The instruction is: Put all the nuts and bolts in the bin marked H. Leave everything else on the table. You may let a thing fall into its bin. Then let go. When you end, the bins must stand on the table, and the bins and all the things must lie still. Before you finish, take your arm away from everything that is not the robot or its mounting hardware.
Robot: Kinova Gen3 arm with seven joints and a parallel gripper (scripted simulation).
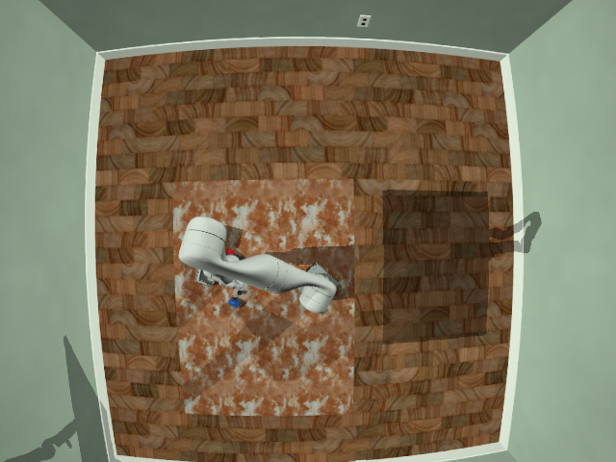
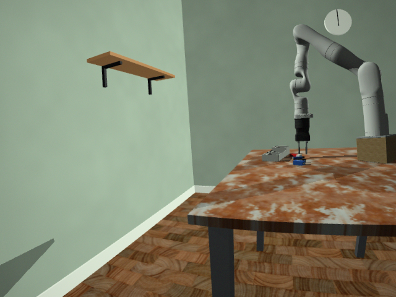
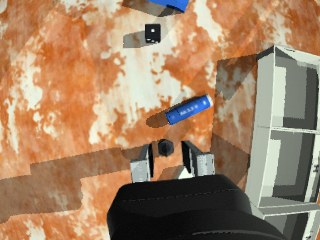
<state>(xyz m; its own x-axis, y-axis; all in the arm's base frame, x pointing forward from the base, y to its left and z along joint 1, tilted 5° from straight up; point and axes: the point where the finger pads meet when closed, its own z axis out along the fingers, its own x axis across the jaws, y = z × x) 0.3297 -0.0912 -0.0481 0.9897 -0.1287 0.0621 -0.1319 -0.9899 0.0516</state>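
Now: the dark nut 30 mm below my hand. The rest, counted from my hand: grey bin rack 130 mm ahead, 50 mm to the right, 20 mm below; then red piece 30 mm ahead, 50 mm to the right, 30 mm below; then blue stick 30 mm ahead, 40 mm to the left, 30 mm below.
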